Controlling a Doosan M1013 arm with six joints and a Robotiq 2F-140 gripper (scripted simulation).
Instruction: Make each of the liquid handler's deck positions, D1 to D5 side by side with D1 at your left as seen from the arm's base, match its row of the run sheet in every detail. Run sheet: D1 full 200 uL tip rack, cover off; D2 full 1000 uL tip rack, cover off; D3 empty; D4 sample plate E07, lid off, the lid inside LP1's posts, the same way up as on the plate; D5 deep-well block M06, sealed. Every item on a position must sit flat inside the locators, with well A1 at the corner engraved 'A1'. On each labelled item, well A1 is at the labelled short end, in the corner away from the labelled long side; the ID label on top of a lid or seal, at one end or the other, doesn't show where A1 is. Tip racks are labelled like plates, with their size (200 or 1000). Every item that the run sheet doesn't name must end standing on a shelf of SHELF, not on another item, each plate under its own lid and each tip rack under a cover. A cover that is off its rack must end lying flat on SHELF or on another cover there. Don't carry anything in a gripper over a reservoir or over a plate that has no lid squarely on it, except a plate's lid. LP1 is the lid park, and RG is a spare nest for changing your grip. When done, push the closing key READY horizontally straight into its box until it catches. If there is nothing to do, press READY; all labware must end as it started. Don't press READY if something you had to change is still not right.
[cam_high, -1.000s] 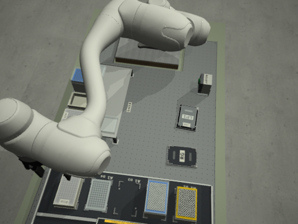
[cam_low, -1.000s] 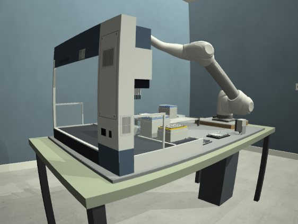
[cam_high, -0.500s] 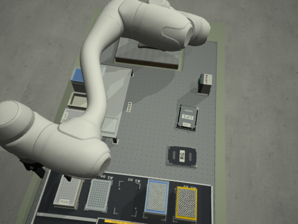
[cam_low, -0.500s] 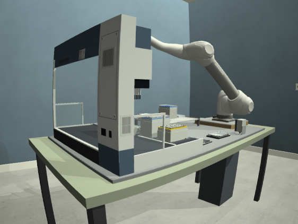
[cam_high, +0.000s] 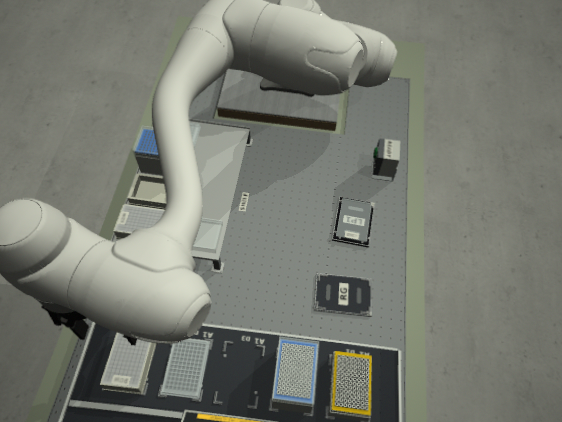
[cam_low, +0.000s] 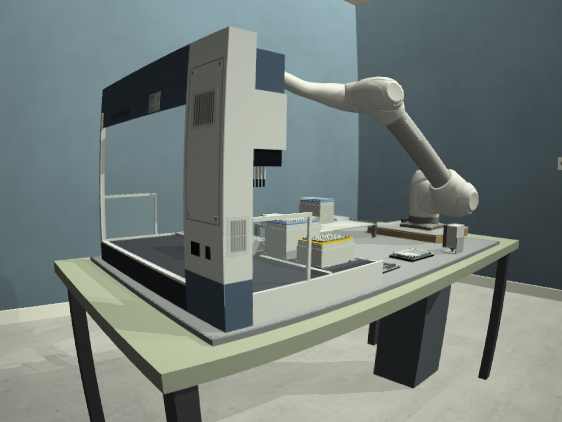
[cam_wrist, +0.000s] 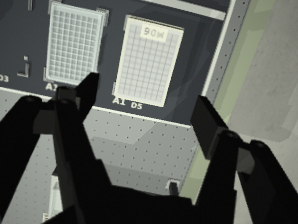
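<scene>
The deep-well block M06 is 200 mm below my hand. Round my hand: blue-rimmed tip rack (370 mm to the left, 150 mm below, 20 mm behind); beige trough (450 mm behind, 210 mm below, 70 mm to the right); clear sample plate (220 mm below, 120 mm to the left, 10 mm behind).
</scene>
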